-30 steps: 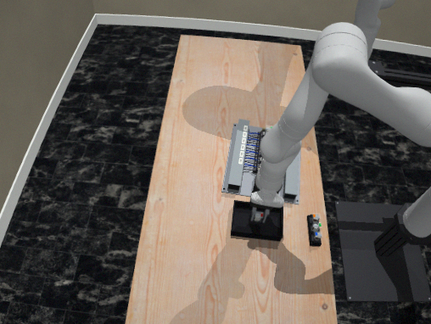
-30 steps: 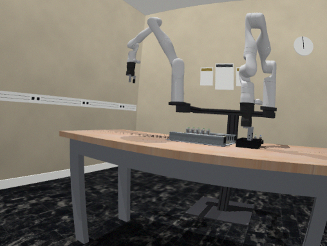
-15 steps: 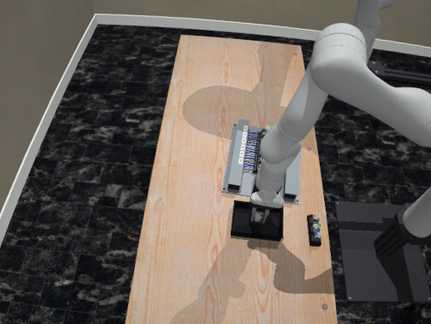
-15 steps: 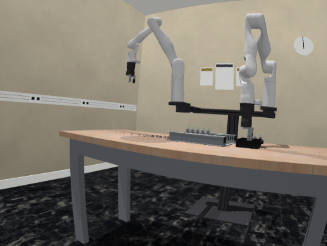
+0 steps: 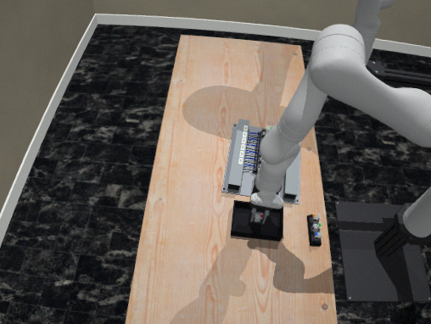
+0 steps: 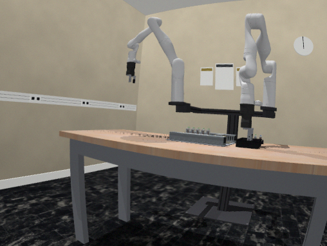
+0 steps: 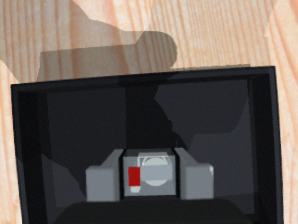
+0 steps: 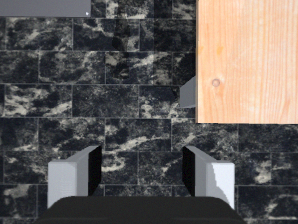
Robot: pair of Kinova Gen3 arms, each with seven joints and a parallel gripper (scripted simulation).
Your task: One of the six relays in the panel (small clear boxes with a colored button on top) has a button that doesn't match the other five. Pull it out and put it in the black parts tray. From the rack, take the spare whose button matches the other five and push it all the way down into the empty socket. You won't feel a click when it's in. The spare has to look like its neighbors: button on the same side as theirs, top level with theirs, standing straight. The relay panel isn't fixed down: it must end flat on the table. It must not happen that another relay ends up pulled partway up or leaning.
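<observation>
Right now my left hand is 3 cm above the black parts tray. Round my left hand: spare rack (19 cm behind, 4 cm to the left, 3 cm below); relay panel (6 cm behind, 25 cm to the right, 2 cm below).
</observation>
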